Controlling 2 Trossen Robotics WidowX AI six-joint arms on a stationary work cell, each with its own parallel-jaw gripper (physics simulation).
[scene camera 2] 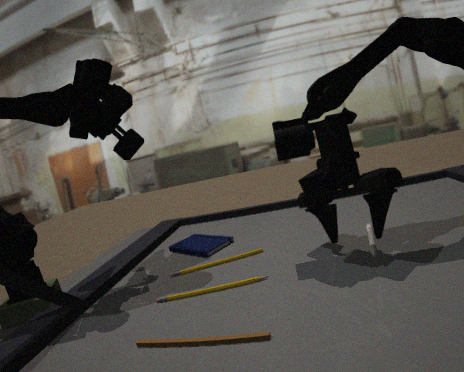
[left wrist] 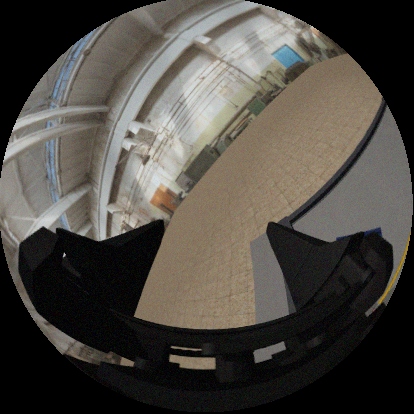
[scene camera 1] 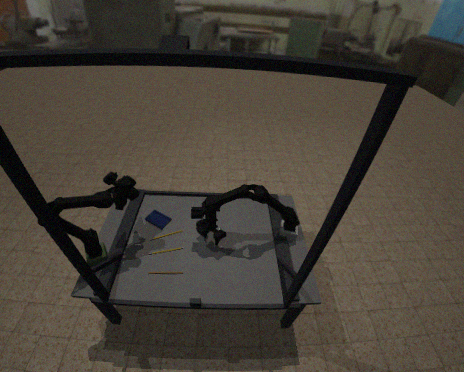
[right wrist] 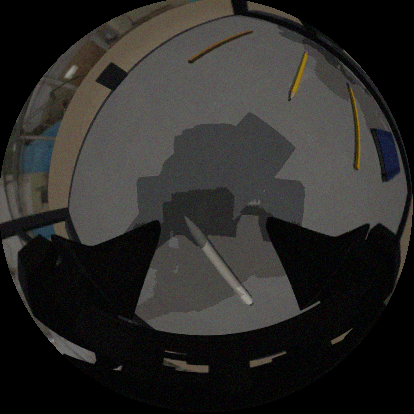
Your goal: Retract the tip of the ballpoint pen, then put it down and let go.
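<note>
The white ballpoint pen with a grey tapered end lies on the grey table. In the right wrist view it runs diagonally, grey end at upper left, white end at lower right. Whether its point is out is too small to tell. My right gripper is open and empty, pointing down above the pen. The pen shows between its spread fingers, touching neither in the right wrist view. My left gripper is open and empty, raised at the left of both scene views, away from the pen.
A blue box-like object, two yellow pencils and an orange-brown stick lie on the left part of the table in the scene views. A dark frame post rises at the right.
</note>
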